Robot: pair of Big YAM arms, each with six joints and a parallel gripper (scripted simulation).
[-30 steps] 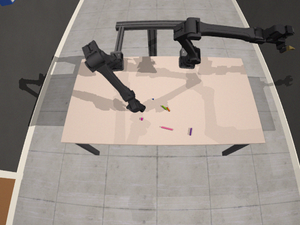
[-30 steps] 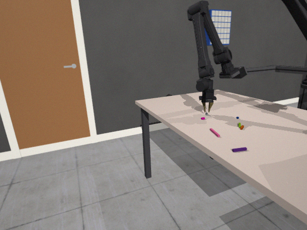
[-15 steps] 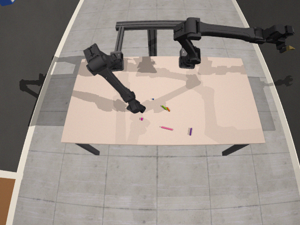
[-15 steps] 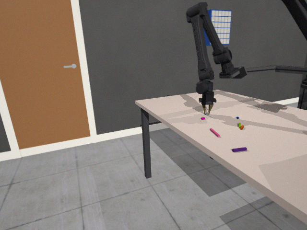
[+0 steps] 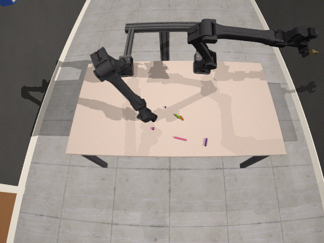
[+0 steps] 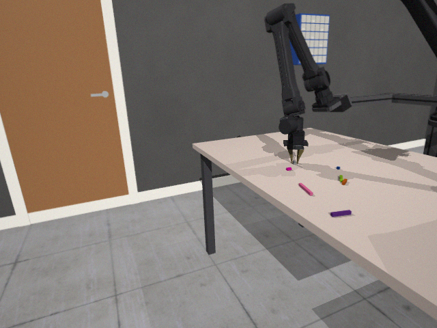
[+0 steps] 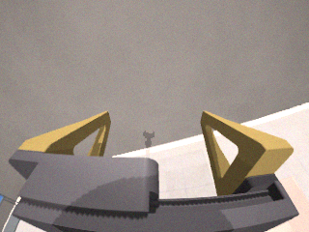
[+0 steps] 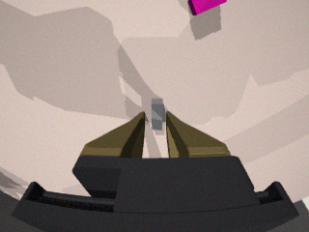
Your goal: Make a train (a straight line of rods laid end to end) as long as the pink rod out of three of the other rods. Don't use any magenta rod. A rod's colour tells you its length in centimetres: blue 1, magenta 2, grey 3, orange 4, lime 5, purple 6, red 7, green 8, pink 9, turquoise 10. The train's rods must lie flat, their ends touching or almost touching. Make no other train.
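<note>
Now: the grey rod right at my right hand. The rest, counted from my right hand: blue rod 160 mm to the left, 100 mm behind; magenta rod 80 mm ahead, 60 mm to the left; lime rod 250 mm to the left, 20 mm behind.
</note>
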